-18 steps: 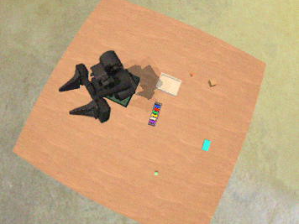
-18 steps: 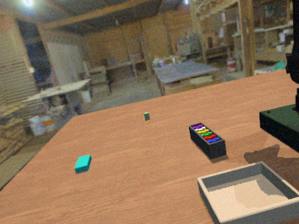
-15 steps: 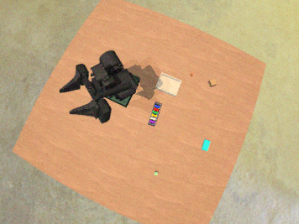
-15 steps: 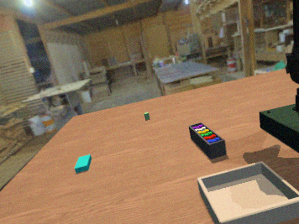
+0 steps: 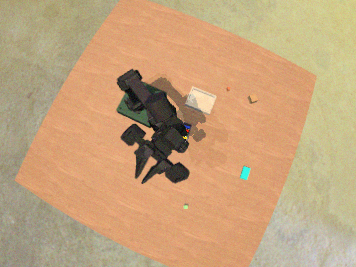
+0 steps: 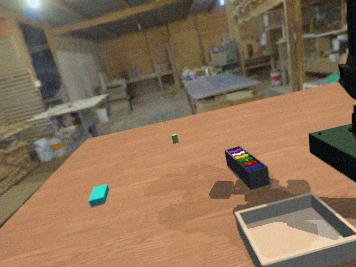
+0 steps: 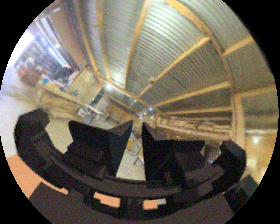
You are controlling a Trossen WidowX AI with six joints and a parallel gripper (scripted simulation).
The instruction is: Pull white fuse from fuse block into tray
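The white fuse is 3 cm ahead of my gripper tip, 25 cm to the left of it and 65 cm below it. The rest, counted from my gripper tip: teal block (38 cm ahead, 24 cm to the left, 67 cm below); small green block (18 cm ahead, 3 cm to the right, 66 cm below); grey tray (2 cm ahead, 48 cm to the left, 67 cm below).
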